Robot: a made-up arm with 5 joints.
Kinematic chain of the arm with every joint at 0, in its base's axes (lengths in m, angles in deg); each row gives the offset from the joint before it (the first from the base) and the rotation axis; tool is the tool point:
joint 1: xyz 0 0 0.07 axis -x
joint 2: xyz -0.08 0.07 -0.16 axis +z
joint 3: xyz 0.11 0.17 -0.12 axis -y
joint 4: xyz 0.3 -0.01 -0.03 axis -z
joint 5: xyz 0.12 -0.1 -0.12 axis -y
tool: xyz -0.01 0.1 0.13
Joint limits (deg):
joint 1: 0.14..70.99
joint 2: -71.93..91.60
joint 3: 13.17..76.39
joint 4: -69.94..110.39
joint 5: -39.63..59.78
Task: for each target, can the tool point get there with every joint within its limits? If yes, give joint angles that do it. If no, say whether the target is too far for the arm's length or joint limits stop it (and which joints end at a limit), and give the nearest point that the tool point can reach.
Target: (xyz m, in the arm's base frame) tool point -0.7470 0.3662 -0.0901
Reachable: no: joint limits stop it (at a limit: joint 2, joint 4, joint 5) | nearest point -0.4330 0.3743 -0.0936 | short by 0.314 m
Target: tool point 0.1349 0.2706 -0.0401
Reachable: yes | joints 20.68 19.12 69.78 57.58 42.79
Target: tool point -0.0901 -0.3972 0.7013
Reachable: no: joint limits stop it (at a limit: joint 1, joint 2, joint 5) | nearest point 0.0949 -0.3373 0.4109 | short by 0.350 m
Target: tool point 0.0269 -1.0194 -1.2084
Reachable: no: too far | nearest point -0.0203 -0.1160 -0.5207 | short by 1.136 m
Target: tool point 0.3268 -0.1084 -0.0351
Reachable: yes | joints 35.48 -32.78 36.43 71.63 43.87
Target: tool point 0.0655 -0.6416 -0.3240
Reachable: no: joint limits stop it (at a limit: joint 1, joint 2, joint 3, joint 5) | nearest point 0.1194 -0.4473 -0.1499 | short by 0.266 m
